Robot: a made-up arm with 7 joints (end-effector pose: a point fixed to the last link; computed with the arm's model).
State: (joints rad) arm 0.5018 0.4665 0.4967 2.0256 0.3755 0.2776 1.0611
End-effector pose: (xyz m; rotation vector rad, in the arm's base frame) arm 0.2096 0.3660 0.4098 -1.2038 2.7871 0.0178
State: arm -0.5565 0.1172 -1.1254 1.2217 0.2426 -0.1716 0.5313
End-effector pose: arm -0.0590 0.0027 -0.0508 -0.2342 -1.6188 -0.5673
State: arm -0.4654 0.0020 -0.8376 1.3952 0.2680 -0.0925 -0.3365
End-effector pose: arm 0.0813 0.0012 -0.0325 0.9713 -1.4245 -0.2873
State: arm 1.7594 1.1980 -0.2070 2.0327 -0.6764 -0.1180 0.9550
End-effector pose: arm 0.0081 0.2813 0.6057 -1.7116 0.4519 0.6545
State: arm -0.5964 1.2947 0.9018 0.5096 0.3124 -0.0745 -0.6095
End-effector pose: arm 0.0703 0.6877 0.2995 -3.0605 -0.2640 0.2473
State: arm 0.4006 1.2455 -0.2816 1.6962 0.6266 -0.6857 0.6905
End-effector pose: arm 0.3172 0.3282 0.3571 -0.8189 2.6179 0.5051
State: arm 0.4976 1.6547 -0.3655 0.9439 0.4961 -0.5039 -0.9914
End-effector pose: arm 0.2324 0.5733 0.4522 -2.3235 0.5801 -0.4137
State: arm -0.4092 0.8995 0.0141 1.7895 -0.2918 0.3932 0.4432
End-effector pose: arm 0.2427 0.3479 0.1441 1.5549 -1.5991 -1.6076
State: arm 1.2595 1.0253 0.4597 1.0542 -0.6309 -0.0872 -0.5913
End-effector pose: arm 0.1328 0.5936 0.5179 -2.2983 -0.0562 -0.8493
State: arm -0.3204 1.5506 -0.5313 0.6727 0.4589 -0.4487 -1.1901
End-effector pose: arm 0.1763 0.6341 0.2218 -2.3829 0.5134 0.7607
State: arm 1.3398 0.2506 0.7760 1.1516 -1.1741 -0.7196 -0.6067
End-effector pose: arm 0.3394 0.4991 0.4368 -1.9644 0.4910 -1.0409
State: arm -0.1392 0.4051 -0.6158 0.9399 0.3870 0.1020 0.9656
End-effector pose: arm 0.1537 0.2477 -0.0974 0.1445 -1.4058 -0.7905
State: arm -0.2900 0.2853 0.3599 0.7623 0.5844 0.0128 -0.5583
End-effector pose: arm 0.0737 0.4234 -0.1072 2.0186 0.0821 -0.0359
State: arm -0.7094 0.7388 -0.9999 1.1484 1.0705 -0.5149 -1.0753
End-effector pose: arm -0.0944 0.2722 -0.0960 1.9713 -0.2730 -0.7542
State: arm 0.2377 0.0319 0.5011 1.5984 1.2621 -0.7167 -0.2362
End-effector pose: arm 0.3005 0.3981 0.1906 1.1536 -0.7308 2.2956
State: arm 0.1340 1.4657 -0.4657 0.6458 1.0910 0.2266 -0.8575
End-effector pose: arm 0.1967 0.6302 0.2723 2.8832 0.3618 -0.2836
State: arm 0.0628 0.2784 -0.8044 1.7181 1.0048 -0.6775 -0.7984
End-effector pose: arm 0.2748 0.0688 0.1287 1.1209 -1.0771 0.8883
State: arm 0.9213 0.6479 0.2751 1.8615 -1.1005 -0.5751 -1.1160
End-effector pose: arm 0.2041 0.3715 0.5323 -1.0407 0.2776 -0.9818
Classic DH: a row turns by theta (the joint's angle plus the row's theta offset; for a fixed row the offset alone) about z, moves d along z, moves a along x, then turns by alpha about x. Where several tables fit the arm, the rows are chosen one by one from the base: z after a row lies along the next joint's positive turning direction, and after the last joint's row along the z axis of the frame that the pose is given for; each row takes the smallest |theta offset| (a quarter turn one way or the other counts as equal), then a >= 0, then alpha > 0; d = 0 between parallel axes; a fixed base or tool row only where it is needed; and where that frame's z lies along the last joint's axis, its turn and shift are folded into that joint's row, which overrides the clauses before.
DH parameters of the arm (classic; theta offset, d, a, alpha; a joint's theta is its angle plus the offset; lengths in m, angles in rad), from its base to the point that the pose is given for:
base (fixed): 0 0.3289 0.0097 1.5708
joint 1: -1.5708 -0.1729 0.012 -1.5708
joint 2: 1.5708 0.005 0.0286 -1.5708
joint 3: 1.5708 -0.22 0.0011 -1.5708
joint 4: 0 -0.0458 0.0051 1.5708
joint 5: 0 -0.2845 -0.0097 1.5708
joint 6: -1.5708 -0.0079 0.003 -1.5708
joint 7: 0.6162 0.0127 0.0165 -0.7265
tool (fixed): 1.0044 0.0044 0 0

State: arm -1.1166 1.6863 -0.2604 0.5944 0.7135 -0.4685 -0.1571
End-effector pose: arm 0.1431 0.6369 0.1875 1.9149 -0.9179 -2.0111
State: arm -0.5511 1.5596 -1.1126 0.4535 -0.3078 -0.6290 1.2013
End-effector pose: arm 0.0348 0.6612 0.2232 -0.7955 -0.0070 -1.9586
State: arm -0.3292 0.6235 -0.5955 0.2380 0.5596 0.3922 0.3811
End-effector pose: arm -0.0553 0.4716 -0.0842 0.9411 -0.0108 -1.1684
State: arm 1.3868 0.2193 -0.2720 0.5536 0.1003 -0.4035 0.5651
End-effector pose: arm 0.5041 0.2848 0.3954 -1.4494 2.7294 -0.0984
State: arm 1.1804 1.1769 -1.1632 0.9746 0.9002 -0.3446 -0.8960
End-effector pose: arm 0.3760 0.4634 0.3353 -2.8224 1.1026 -0.7172
